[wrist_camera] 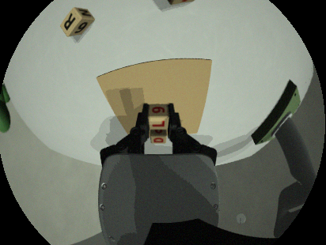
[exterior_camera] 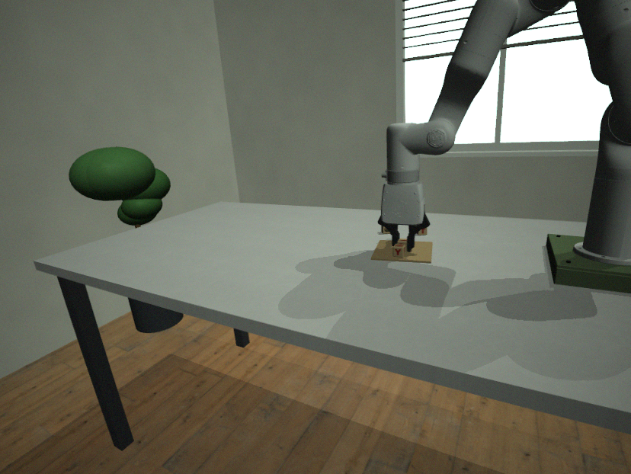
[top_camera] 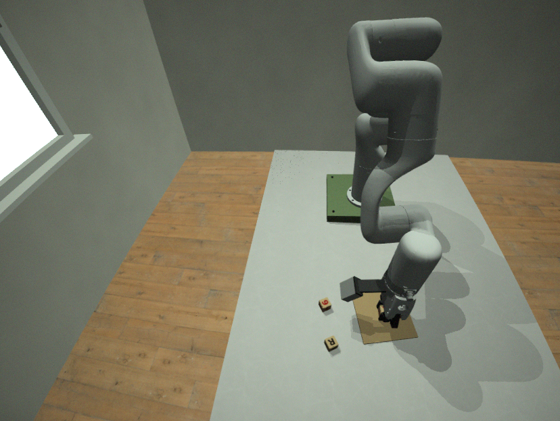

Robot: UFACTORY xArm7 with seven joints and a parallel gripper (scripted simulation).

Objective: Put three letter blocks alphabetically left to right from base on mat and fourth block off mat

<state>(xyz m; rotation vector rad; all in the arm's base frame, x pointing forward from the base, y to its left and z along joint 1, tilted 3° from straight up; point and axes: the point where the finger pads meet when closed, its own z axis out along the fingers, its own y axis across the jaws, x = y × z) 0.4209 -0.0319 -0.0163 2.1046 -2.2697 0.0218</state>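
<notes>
My hand is 20 mm above the tan mat.
</notes>
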